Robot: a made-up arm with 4 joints. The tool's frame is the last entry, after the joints.
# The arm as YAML. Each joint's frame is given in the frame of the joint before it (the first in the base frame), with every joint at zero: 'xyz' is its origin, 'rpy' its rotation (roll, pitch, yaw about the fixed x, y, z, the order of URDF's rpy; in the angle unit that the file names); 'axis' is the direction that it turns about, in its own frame. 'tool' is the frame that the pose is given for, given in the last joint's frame.
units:
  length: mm
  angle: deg
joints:
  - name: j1
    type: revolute
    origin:
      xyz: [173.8, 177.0, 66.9]
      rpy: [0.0, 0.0, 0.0]
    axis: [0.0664, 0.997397, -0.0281]
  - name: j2
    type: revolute
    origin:
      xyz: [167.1, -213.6, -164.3]
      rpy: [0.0, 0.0, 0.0]
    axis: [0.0, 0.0, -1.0]
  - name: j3
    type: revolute
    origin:
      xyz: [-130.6, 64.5, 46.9]
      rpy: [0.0, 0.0, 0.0]
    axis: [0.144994, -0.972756, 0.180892]
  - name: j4
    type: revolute
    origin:
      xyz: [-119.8, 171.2, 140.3]
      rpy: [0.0, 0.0, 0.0]
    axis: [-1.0, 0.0, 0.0]
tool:
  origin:
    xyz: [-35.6, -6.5, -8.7]
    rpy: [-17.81, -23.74, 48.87]
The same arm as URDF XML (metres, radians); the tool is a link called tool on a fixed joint. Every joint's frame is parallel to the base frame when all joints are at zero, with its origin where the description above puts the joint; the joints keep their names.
<robot name="arm">
  <joint name="tool_joint" type="fixed">
    <parent link="link4"/>
    <child link="tool"/>
    <origin xyz="-0.0356 -0.0065 -0.0087" rpy="-0.3108 -0.4143 0.8529"/>
  </joint>
  <joint name="j4" type="continuous">
    <parent link="link3"/>
    <child link="link4"/>
    <origin xyz="-0.1198 0.1712 0.1403"/>
    <axis xyz="-1 0 0"/>
  </joint>
  <joint name="j3" type="continuous">
    <parent link="link2"/>
    <child link="link3"/>
    <origin xyz="-0.1306 0.0645 0.0469"/>
    <axis xyz="0.144994 -0.972756 0.180892"/>
  </joint>
  <joint name="j2" type="continuous">
    <parent link="link1"/>
    <child link="link2"/>
    <origin xyz="0.1671 -0.2136 -0.1643"/>
    <axis xyz="0 0 -1"/>
  </joint>
  <joint name="j1" type="continuous">
    <parent link="base_link"/>
    <child link="link1"/>
    <origin xyz="0.1738 0.1770 0.0669"/>
    <axis xyz="0.0664 0.997397 -0.0281"/>
  </joint>
  <link name="base_link"/>
  <link name="link1"/>
  <link name="link2"/>
  <link name="link3"/>
  <link name="link4"/>
  <link name="tool"/>
</robot>

